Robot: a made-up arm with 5 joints. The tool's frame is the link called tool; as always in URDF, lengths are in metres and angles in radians.
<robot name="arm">
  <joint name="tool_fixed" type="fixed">
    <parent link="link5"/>
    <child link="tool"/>
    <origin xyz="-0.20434 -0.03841 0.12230" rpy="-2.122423 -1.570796 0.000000"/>
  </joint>
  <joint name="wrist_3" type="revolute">
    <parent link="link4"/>
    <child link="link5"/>
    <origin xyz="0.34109 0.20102 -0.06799" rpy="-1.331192 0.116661 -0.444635"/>
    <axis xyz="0 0 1"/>
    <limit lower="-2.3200" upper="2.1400"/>
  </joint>
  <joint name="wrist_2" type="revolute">
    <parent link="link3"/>
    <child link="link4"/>
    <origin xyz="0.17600 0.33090 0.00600" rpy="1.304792 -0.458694 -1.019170"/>
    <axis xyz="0 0 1"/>
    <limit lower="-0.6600" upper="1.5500"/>
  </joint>
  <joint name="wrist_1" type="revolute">
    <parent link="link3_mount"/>
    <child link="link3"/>
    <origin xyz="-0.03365 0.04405 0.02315" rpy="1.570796 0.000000 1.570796"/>
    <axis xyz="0 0 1"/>
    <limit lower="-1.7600" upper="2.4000"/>
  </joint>
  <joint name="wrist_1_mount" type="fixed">
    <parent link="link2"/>
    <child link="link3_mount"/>
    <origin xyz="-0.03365 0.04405 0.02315"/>
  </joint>
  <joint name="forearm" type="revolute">
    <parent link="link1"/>
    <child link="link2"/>
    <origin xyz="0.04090 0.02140 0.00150" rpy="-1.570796 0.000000 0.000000"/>
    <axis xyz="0 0 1"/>
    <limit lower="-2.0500" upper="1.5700"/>
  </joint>
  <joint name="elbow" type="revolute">
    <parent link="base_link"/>
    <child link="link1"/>
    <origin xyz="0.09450 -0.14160 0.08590" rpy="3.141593 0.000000 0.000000"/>
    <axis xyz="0 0 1"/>
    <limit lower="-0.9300" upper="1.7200"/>
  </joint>
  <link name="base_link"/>
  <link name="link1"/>
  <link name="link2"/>
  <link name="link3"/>
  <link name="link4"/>
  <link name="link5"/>
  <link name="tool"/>
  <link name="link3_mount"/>
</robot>
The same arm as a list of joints. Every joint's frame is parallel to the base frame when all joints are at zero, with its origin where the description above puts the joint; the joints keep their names.
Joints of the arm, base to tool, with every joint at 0 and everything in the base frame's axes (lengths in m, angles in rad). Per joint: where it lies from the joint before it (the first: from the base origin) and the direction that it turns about. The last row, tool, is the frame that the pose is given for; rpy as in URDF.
elbow: axis 0 0 -1 xyz 0.0945 -0.1416 0.0859
forearm: axis 0 -1 0 xyz 0.0409 -0.0214 -0.0015
wrist_1: axis 1 0 0 xyz -0.0673 -0.0463 0.0881
wrist_2: axis 0.235705 0.406509 -0.882719 xyz 0.006 -0.3309 0.176
wrist_3: axis 1 0 0 xyz 0.3089 0.132 0.2203
tool: xyz 0.1223 -0.1539 -0.1398 rpy 0 0 0
Joint limits (rad, base to tool): -0.93..1.72 -2.05..1.57 -1.76..2.4 -0.66..1.55 -2.32..2.14

